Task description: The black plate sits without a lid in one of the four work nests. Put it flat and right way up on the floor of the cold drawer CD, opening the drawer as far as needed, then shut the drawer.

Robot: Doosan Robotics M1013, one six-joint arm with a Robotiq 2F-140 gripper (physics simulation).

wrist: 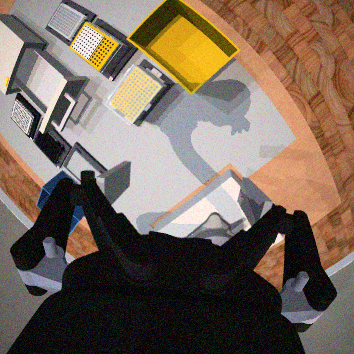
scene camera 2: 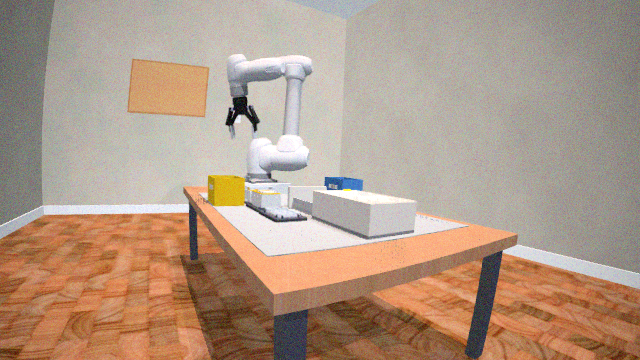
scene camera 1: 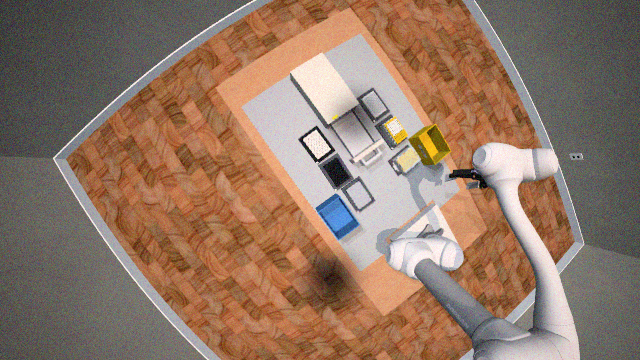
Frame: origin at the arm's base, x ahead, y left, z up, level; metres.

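Where they show: gripper, between the fingertips: (wrist: 184,181) (scene camera 2: 243,138) (scene camera 1: 456,182); arm's base, origin of its link: (wrist: 214,239) (scene camera 2: 259,181).
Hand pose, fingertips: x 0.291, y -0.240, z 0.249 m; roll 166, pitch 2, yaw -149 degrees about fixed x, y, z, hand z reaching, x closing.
Observation:
Things, the pixels of their top centre, and the offset from my fingertips. "spot": a spot on its surface instead.
- black plate, centre of its top: (wrist: 46,145) (scene camera 1: 336,172) dz -0.280, dx +0.372, dy +0.353 m
- cold drawer, a spot on its surface: (wrist: 44,80) (scene camera 1: 351,131) spot: dz -0.288, dx +0.479, dy +0.152 m
- white cabinet, centre of its top: (scene camera 2: 361,194) (scene camera 1: 325,86) dz -0.201, dx +0.731, dy +0.124 m
- yellow bin, centre of its top: (wrist: 181,40) (scene camera 2: 225,176) (scene camera 1: 435,144) dz -0.186, dx +0.135, dy -0.139 m
- blue bin, centre of its top: (wrist: 55,212) (scene camera 1: 339,218) (scene camera 2: 343,178) dz -0.186, dx +0.210, dy +0.506 m
- pale nest, a spot on its surface: (scene camera 1: 357,194) spot: dz -0.286, dx +0.209, dy +0.349 m
- white-topped plate, centre of its top: (wrist: 20,117) (scene camera 1: 317,144) dz -0.280, dx +0.547, dy +0.334 m
The black plate (scene camera 1: 335,171) (wrist: 51,145) sits without a lid in the middle nest of the row beside the drawer. The cold drawer (scene camera 1: 354,134) (wrist: 44,80) is pulled out of the white cabinet (scene camera 1: 325,87) (scene camera 2: 365,212) (wrist: 12,50). Its inside looks bare in scene camera 1. Its front handle (scene camera 1: 371,156) (wrist: 65,111) faces the arm's side. My gripper (scene camera 1: 461,182) (scene camera 2: 243,134) (wrist: 184,181) is open and empty, high above the table's near right part, well away from plate and drawer. The black plate does not show in scene camera 2.
A yellow bin (scene camera 1: 431,145) (scene camera 2: 226,190) (wrist: 192,47) stands by the table edge, beside the yellow-topped racks (scene camera 1: 395,130) (wrist: 135,95). A blue bin (scene camera 1: 338,216) (scene camera 2: 343,183) stands past the pale nest (scene camera 1: 357,194). A white-topped plate (scene camera 1: 316,144) (wrist: 24,114) sits beyond the black plate.

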